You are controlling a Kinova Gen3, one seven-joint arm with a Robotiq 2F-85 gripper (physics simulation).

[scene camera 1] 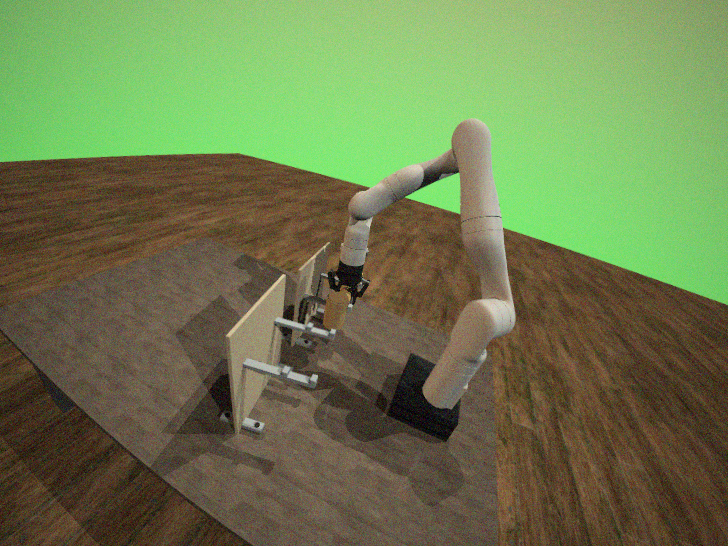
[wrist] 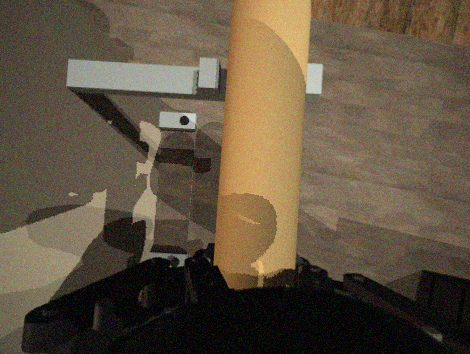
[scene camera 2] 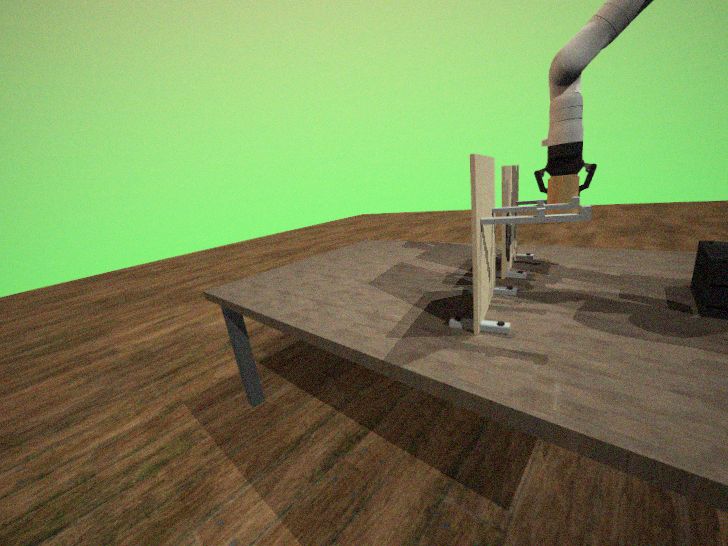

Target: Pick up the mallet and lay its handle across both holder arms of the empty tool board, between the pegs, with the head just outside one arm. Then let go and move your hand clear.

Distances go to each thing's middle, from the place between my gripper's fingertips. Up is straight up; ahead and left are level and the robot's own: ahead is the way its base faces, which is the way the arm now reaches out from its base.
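You'd find the mallet [scene camera 2: 561, 189] 20 mm to the right of my hand, and it's 30 mm higher than my hand.
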